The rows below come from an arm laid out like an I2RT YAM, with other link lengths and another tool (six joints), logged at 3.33 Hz.
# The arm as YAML. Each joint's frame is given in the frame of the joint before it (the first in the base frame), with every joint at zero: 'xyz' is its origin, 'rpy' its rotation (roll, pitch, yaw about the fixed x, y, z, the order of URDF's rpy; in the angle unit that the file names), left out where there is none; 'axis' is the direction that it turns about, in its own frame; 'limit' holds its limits. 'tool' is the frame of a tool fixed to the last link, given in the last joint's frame.
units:
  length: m
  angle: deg
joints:
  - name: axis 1
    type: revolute
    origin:
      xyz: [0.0, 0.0, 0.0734]
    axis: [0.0, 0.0, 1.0]
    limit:
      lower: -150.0
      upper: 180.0
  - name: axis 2
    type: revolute
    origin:
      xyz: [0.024, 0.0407, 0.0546]
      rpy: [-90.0, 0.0, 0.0]
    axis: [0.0, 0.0, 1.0]
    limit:
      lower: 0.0
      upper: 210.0
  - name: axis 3
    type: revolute
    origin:
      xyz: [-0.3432, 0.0, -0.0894]
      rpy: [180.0, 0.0, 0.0]
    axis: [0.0, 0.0, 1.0]
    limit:
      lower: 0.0
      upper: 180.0
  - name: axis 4
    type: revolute
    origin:
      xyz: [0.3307, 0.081, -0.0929]
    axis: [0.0, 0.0, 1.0]
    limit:
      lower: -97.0
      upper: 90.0
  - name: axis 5
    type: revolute
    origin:
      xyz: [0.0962, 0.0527, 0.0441]
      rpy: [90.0, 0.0, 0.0]
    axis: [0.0, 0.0, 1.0]
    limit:
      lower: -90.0
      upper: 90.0
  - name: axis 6
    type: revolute
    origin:
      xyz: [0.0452, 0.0, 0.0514]
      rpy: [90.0, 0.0, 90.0]
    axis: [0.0, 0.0, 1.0]
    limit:
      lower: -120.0
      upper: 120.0
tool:
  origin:
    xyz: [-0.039, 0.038, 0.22]
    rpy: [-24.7, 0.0, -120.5]
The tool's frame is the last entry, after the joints.
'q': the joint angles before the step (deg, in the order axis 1, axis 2, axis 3, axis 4, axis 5, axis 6). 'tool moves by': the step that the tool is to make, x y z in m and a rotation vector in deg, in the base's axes. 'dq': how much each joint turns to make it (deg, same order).
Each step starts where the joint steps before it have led.
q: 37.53 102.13 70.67 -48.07 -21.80 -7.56
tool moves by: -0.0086 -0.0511 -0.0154 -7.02 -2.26 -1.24
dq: -0.80 -4.02 -4.92 -1.76 6.94 -0.70
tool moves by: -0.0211 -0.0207 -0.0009 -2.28 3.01 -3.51
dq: -0.69 -2.16 -2.65 -2.55 0.36 2.89
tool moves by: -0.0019 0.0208 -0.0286 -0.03 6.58 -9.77
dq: -0.35 5.47 -0.51 3.41 -3.26 10.02
